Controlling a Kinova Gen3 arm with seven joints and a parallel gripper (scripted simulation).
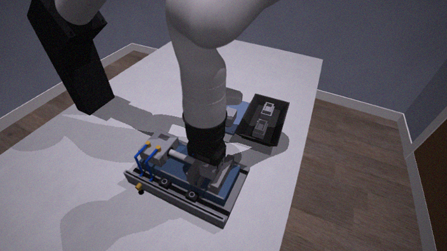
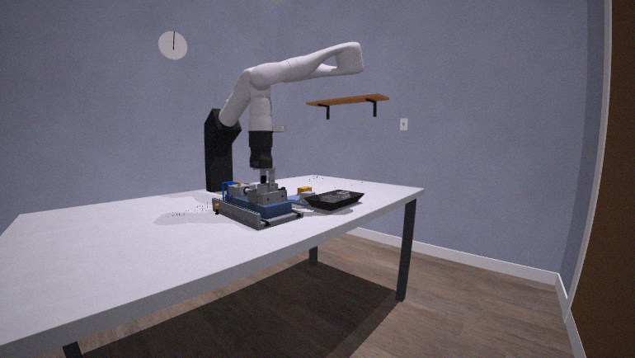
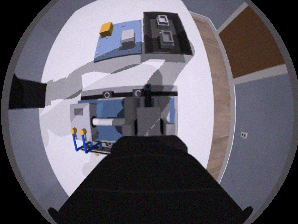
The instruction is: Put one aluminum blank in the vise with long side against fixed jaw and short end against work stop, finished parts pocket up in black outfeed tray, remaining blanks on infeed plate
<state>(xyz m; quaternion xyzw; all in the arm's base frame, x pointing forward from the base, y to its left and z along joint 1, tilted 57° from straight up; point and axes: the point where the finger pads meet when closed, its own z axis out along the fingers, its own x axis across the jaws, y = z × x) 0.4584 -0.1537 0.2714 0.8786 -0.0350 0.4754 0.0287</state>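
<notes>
Right now the fixed jaw is 50 mm below my hand and 30 mm ahead of it. Also, from my hand: black outfeed tray 290 mm to the left, 120 mm below, 100 mm ahead; then vise 90 mm below, 70 mm behind, 10 mm to the left; then gray aluminum blank 260 mm to the left, 100 mm below, 20 mm behind.
</notes>
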